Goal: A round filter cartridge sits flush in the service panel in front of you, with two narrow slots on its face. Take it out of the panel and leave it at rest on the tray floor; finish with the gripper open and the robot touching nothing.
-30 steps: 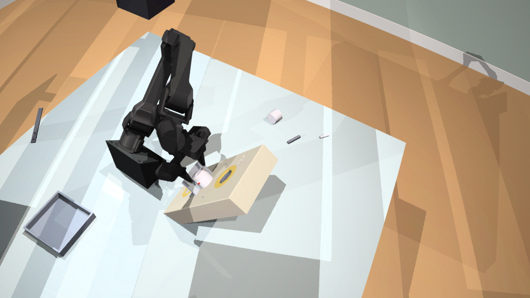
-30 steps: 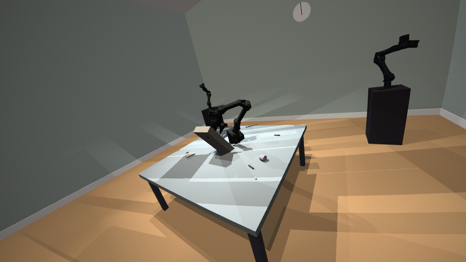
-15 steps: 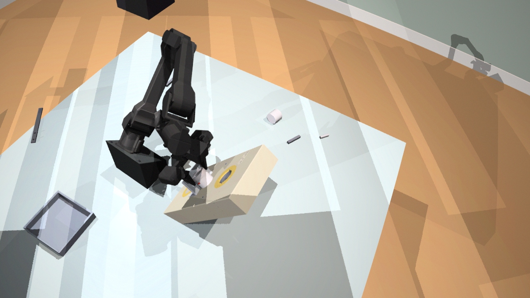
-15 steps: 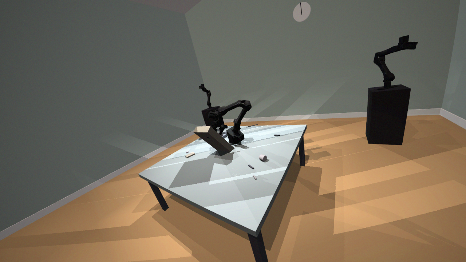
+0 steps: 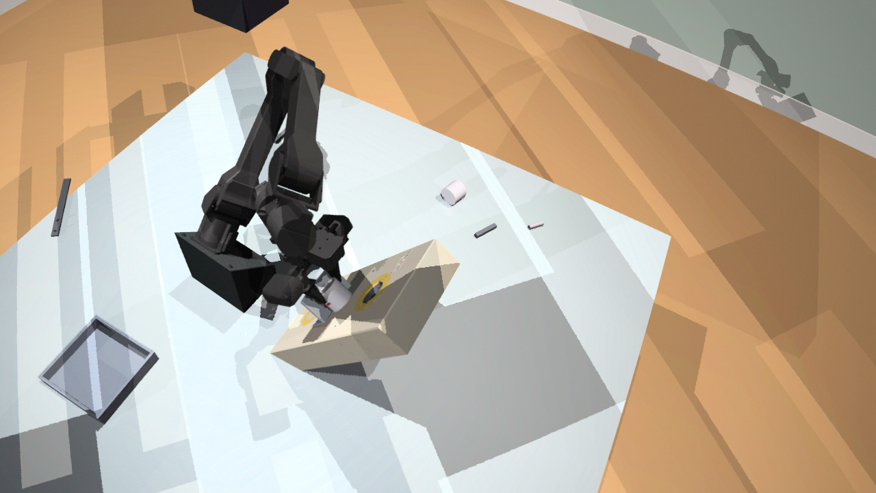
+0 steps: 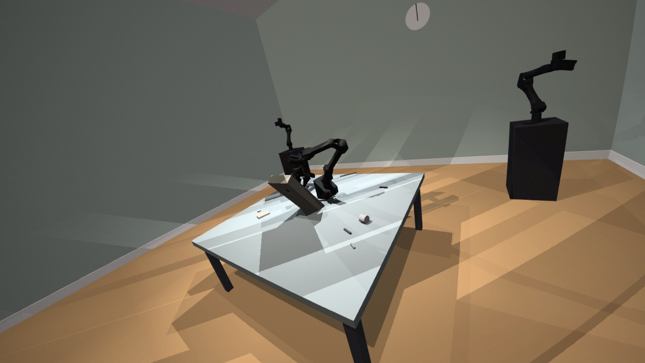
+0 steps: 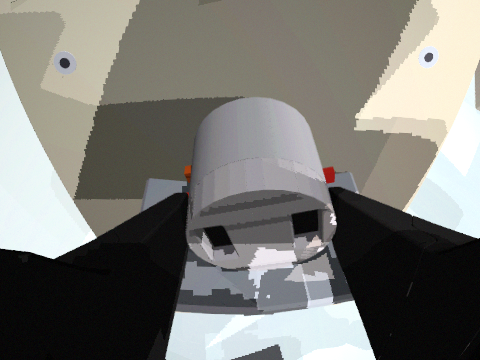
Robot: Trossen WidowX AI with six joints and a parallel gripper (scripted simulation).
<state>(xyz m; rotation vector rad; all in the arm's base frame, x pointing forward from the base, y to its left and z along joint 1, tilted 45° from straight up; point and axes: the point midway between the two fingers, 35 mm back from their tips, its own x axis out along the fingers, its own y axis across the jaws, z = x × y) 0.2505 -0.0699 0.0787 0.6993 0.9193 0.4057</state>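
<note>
Now: gripper tip 5 cm short of the beige service panel and 2 cm above it. Also, from my gripper tip: tray 33 cm behind, 29 cm to the right, 17 cm below; then round filter cartridge right at my gripper tip.
</note>
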